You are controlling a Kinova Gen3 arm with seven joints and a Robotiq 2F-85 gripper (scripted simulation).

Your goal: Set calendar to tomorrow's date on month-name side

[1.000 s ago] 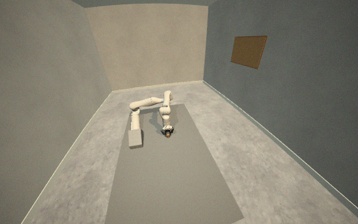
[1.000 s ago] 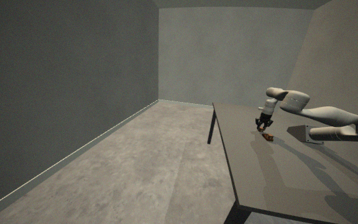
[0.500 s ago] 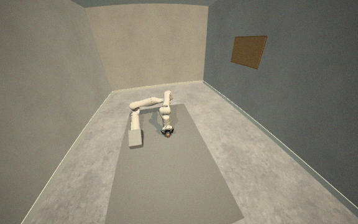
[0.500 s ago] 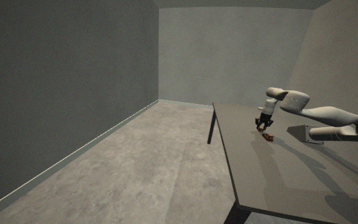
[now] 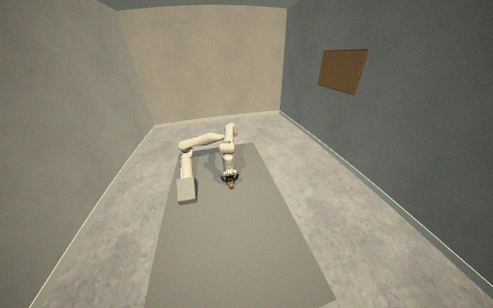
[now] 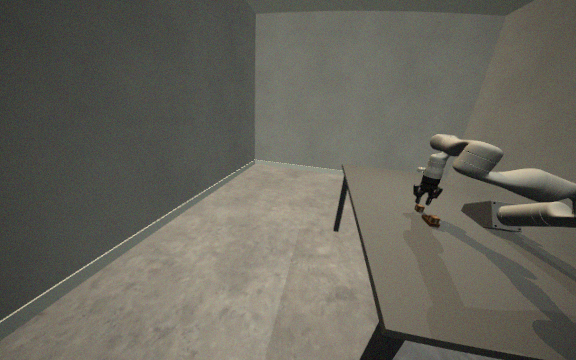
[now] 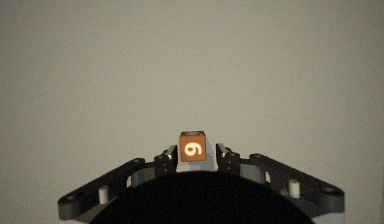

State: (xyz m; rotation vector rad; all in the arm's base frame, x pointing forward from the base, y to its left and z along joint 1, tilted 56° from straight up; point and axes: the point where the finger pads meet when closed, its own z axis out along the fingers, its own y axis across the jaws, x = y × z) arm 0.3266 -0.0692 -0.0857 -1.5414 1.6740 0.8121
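The digit cube lies 4 cm below my hand. Also, from my hand: orange tray: 1 cm ahead, 11 cm to the left, 5 cm below.
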